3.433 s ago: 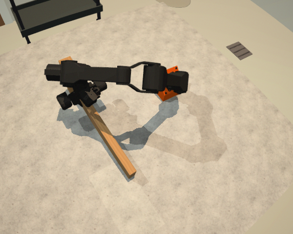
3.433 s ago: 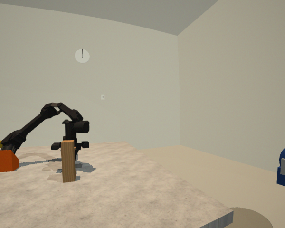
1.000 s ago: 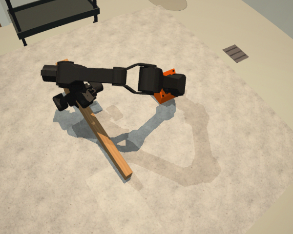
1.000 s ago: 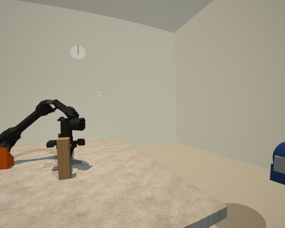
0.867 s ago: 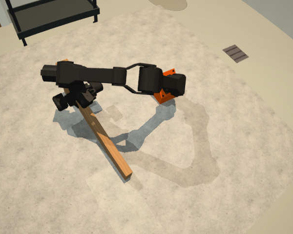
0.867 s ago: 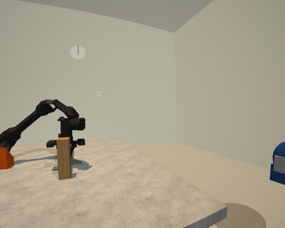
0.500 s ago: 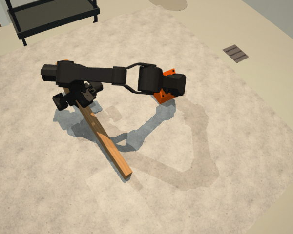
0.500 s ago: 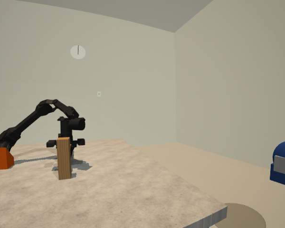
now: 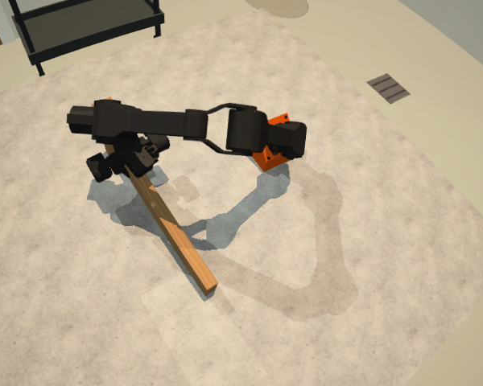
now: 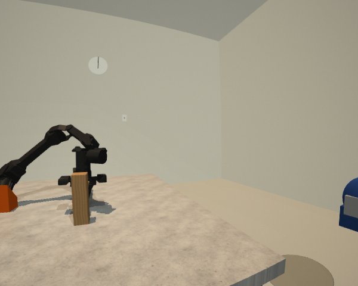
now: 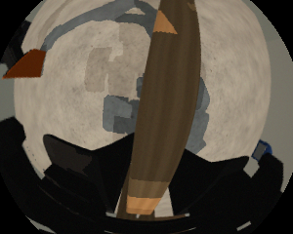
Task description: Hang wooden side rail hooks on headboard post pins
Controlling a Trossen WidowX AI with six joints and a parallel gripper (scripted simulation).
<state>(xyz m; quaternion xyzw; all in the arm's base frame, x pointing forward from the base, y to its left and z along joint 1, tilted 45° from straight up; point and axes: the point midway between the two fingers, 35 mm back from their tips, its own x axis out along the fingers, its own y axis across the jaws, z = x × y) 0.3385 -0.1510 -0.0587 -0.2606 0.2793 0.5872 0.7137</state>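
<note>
Right now my gripper tip is 120 mm to the left of the wooden headboard post, 40 mm below it and 10 mm past it.
</note>
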